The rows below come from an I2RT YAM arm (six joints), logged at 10 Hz.
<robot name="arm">
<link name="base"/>
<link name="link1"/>
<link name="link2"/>
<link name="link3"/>
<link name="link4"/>
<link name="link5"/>
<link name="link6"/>
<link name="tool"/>
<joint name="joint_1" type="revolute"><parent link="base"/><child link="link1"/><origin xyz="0 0 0.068"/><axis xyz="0 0 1"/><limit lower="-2.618" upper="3.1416"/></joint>
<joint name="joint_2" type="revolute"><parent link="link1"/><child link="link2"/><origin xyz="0.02 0.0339 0.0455"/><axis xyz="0 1 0"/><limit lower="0" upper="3.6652"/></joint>
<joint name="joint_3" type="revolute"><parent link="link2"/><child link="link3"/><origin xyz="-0.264 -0.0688 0"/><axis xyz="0 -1 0"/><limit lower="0" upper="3.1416"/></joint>
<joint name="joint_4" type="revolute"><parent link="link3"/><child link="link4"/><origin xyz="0.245 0.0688 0.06"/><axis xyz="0 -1 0"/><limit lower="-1.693" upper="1.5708"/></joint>
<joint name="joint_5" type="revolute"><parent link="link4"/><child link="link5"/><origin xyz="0.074 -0.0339 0.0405"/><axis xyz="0 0 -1"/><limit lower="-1.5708" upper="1.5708"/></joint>
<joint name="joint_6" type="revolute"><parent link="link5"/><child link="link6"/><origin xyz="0.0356 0 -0.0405"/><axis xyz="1 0 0"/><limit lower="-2.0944" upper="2.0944"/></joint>
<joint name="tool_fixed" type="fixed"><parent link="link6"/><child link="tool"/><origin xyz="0 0 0" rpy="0 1.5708 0"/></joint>
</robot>
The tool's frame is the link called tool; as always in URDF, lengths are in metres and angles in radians.
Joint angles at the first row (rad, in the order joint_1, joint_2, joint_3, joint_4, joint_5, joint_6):
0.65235 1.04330 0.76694 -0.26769 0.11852 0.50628
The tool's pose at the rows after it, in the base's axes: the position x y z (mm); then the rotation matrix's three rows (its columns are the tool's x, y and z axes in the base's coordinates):
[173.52 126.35 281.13], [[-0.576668 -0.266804 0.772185], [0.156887 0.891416 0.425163], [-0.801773 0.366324 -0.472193]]
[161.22 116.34 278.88], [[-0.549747 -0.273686 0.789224], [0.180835 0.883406 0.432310], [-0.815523 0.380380 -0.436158]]
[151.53 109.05 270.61], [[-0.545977 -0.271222 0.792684], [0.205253 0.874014 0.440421], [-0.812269 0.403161 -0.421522]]
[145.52 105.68 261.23], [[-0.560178 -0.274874 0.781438], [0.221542 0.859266 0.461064], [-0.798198 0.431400 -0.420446]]
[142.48 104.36 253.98], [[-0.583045 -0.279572 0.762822], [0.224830 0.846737 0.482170], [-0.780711 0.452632 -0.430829]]
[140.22 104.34 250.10], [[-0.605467 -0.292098 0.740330], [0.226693 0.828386 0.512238], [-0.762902 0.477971 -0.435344]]
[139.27 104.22 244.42], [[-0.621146 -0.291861 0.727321], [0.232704 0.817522 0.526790], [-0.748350 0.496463 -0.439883]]
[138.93 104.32 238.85], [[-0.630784 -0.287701 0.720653], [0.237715 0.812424 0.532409], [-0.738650 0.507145 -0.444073]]
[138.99 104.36 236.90], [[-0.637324 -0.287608 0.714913], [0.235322 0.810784 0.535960], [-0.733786 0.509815 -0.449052]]
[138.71 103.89 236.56], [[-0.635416 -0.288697 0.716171], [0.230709 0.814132 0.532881], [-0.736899 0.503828 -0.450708]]
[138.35 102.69 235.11], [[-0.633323 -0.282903 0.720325], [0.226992 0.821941 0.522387], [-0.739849 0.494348 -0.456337]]
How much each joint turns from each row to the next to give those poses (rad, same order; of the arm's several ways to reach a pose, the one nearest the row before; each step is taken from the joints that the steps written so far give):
-0.00148 -0.09394 -0.03779 -0.00844 0.01146 -0.00763
-0.00207 -0.08468 -0.05469 0.01072 0.00282 0.00257
-0.00070 -0.06580 -0.05867 0.00957 -0.00505 0.01924
0.00077 -0.03852 -0.04786 0.01176 -0.02271 0.02391
-0.00148 -0.01634 -0.02841 0.00180 -0.02951 0.01717
0.00007 -0.00981 -0.01592 0.00212 -0.03755 0.01652
-0.00152 -0.00402 -0.02151 0.01272 -0.02082 0.01609
-0.00012 -0.00001 -0.02028 0.01565 -0.00862 0.01175
-0.00161 0.00206 -0.00512 0.00164 -0.00773 0.00172
-0.00066 -0.00237 -0.00115 -0.00308 0.00263 -0.00617
-0.00253 -0.00392 -0.00415 -0.00612 0.00864 -0.00621

